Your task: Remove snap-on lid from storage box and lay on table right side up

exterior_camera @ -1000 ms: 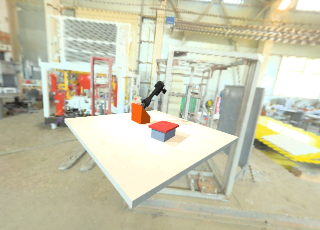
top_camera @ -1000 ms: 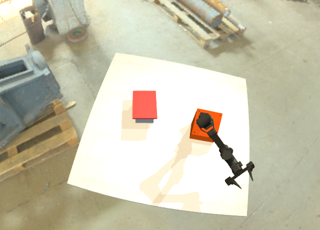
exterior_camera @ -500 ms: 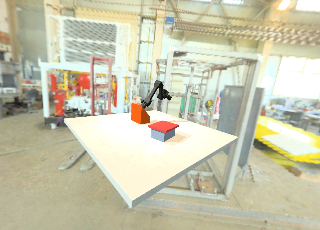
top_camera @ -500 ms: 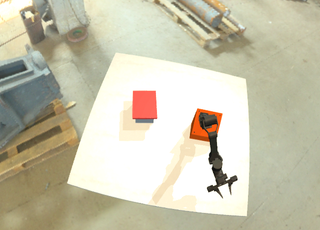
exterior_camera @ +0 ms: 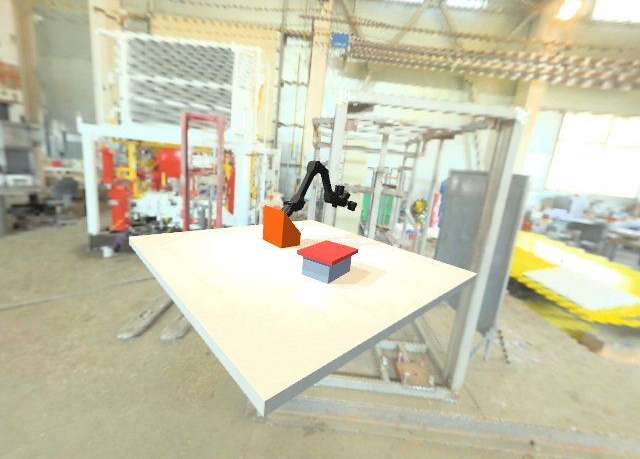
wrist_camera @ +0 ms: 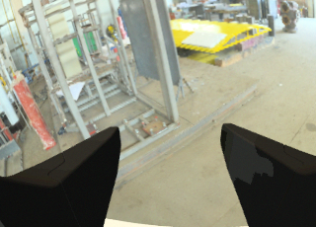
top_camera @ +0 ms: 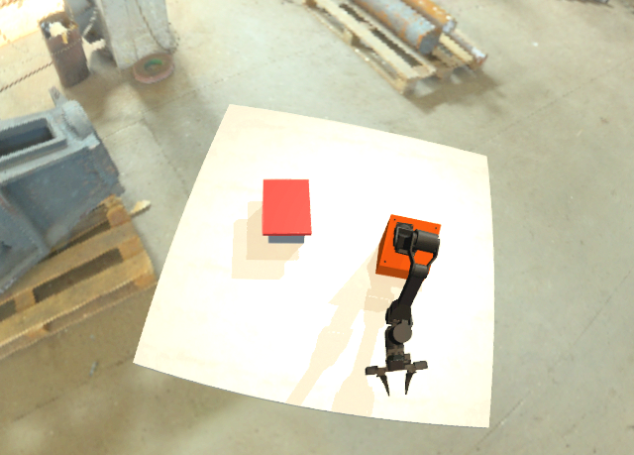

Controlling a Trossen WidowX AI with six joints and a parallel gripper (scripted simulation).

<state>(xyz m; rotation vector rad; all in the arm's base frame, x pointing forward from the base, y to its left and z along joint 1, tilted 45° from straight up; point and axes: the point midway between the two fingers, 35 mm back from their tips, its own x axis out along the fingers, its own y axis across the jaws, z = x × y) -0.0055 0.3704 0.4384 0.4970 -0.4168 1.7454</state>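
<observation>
Right now my gripper tip is 680 mm to the left of the red lid, 440 mm short of it and 110 mm above it. Round my gripper tip: storage box 680 mm to the right, 440 mm ahead, 160 mm below.
</observation>
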